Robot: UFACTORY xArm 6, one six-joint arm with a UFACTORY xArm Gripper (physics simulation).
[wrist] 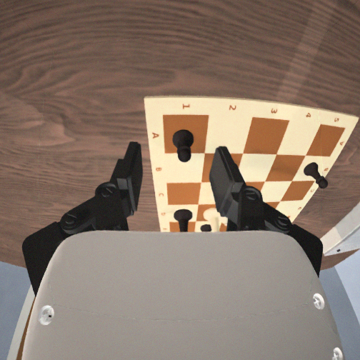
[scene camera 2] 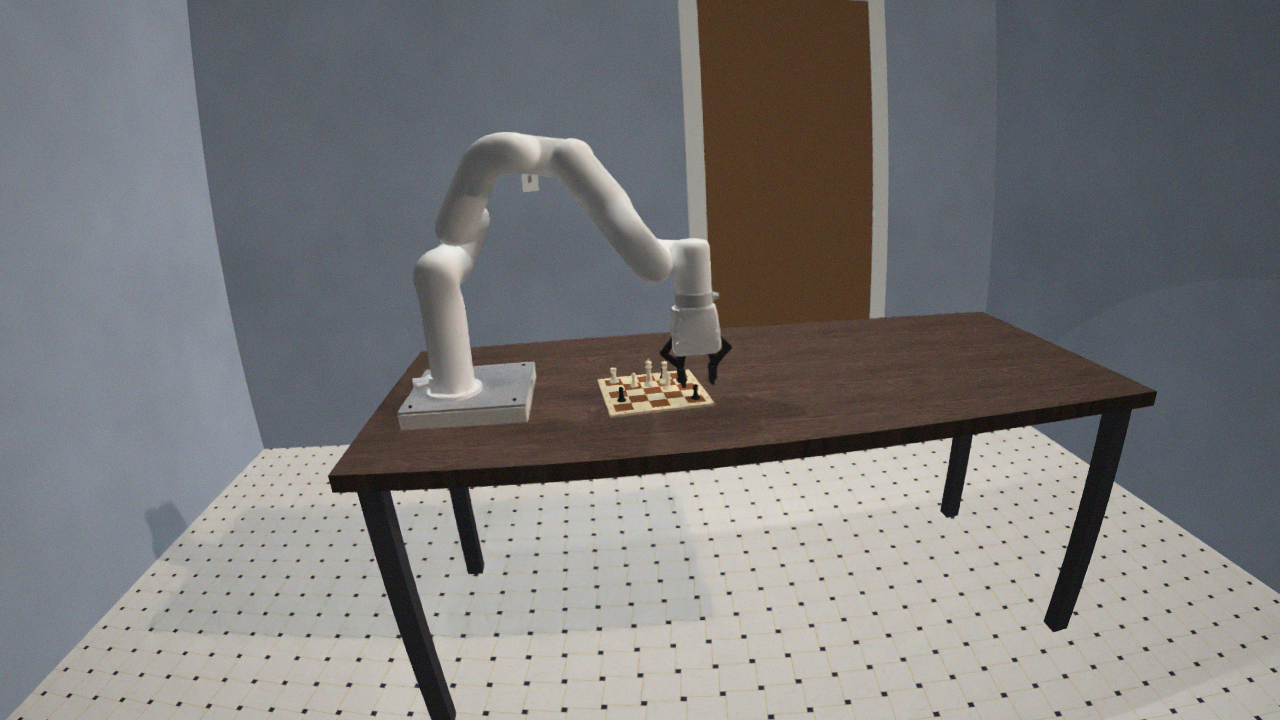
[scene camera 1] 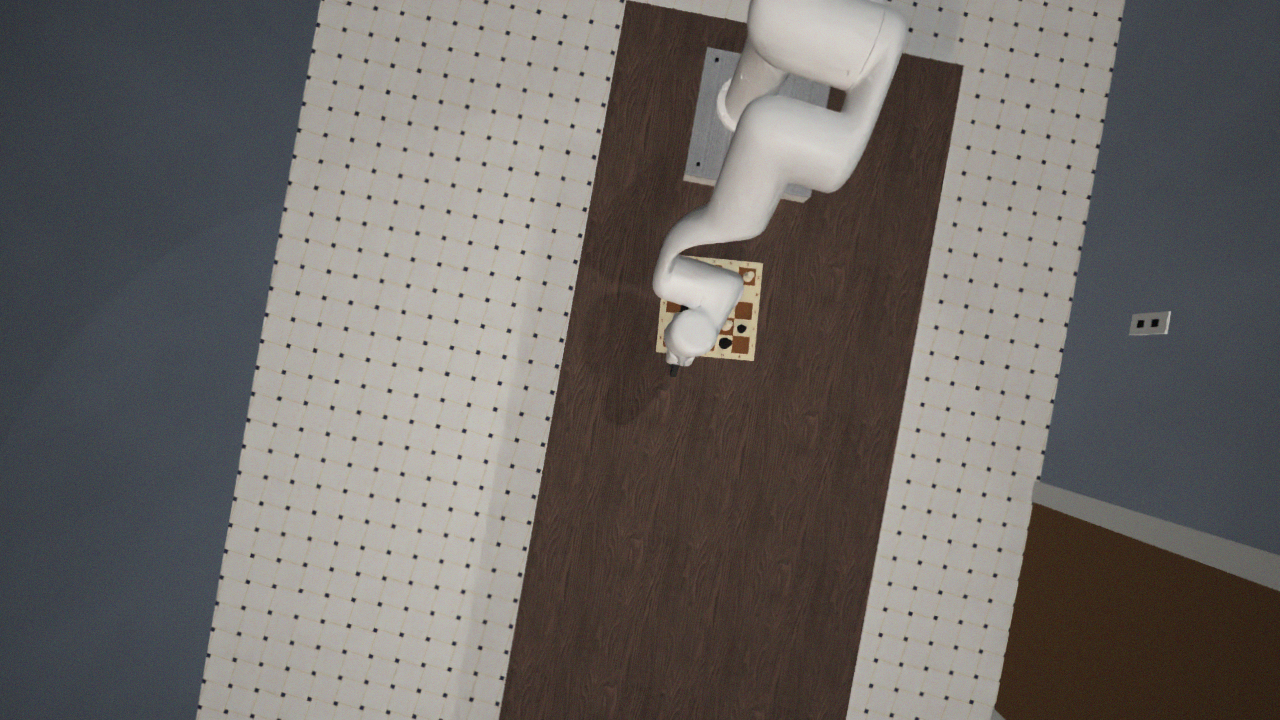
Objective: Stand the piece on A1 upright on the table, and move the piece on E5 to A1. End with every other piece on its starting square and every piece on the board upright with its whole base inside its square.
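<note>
The black pawn stands upright on A1; the arm hides it in scene camera 1. The white piece on E5 stands upright at the corner of the board diagonally opposite A1; the gripper housing hides it in the wrist view. My gripper is open and empty, low near the A1 end of the board. In the wrist view its fingers show to either side of the A1 pawn, which appears between and beyond the tips.
A black piece stands on D1, with another black piece on E2 and a white piece on D2. A black pawn is on B5. More white pieces stand near. The robot's base plate is on the table.
</note>
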